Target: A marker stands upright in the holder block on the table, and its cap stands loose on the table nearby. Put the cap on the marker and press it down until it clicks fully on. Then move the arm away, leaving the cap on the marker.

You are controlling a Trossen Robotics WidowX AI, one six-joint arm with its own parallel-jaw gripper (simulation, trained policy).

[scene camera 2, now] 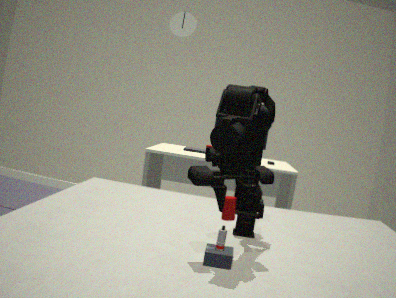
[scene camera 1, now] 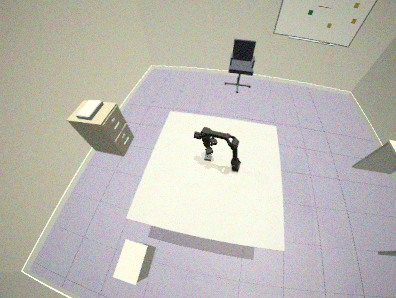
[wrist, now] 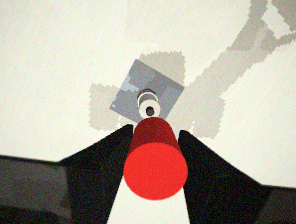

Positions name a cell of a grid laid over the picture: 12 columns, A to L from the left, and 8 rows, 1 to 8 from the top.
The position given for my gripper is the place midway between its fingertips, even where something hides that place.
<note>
I see my gripper (scene camera 2: G6) and a red cap (wrist: G7).
My gripper is seen too in the wrist view (wrist: G5). Scene camera 1 misses the red cap, which is hidden by my gripper.
</note>
